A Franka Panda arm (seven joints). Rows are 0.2 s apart.
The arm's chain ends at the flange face. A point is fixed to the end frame.
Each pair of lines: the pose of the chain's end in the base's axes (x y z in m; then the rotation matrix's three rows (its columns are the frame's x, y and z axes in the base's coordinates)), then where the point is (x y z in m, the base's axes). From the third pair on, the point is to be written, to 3 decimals.
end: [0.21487 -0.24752 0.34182], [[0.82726 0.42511 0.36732], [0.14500 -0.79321 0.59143], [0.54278 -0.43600 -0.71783]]
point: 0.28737 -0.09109 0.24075
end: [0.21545 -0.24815 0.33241], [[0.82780 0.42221 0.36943], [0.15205 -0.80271 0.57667], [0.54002 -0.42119 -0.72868]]
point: 0.28851 -0.09388 0.22846
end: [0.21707 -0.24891 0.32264], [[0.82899 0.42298 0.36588], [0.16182 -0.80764 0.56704], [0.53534 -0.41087 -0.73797]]
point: 0.289 -0.096 0.216
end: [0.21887 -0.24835 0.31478], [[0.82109 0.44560 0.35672], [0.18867 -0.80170 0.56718], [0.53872 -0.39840 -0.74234]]
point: 0.288 -0.095 0.207
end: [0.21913 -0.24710 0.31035], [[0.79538 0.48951 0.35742], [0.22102 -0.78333 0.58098], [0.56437 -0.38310 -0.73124]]
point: 0.286 -0.091 0.205
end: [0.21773 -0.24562 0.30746], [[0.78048 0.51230 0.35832], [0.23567 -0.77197 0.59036], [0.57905 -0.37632 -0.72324]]
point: 0.283 -0.088 0.203
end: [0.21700 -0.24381 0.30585], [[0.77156 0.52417 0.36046], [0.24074 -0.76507 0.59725], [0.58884 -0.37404 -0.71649]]
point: 0.282 -0.085 0.203
